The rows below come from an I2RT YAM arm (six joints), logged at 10 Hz.
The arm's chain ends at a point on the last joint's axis. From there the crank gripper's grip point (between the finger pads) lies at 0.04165 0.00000 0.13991 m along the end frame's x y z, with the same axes.
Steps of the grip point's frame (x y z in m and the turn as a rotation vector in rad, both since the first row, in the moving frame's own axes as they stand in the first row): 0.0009, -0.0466, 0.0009, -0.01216, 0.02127, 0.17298; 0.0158, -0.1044, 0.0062, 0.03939, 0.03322, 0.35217; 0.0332, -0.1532, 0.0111, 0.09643, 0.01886, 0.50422; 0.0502, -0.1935, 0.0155, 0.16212, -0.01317, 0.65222; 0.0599, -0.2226, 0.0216, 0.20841, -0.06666, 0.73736; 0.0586, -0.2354, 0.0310, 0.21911, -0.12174, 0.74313
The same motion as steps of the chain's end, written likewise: -0.0013, -0.0557, 0.0019, -0.01216, 0.02127, 0.17298; 0.0129, -0.1142, 0.0075, 0.03939, 0.03322, 0.35217; 0.0325, -0.1611, 0.0115, 0.09643, 0.01886, 0.50422; 0.0533, -0.1970, 0.0147, 0.16212, -0.01317, 0.65222; 0.0690, -0.2205, 0.0192, 0.20841, -0.06666, 0.73736; 0.0743, -0.2291, 0.0274, 0.21911, -0.12174, 0.74313
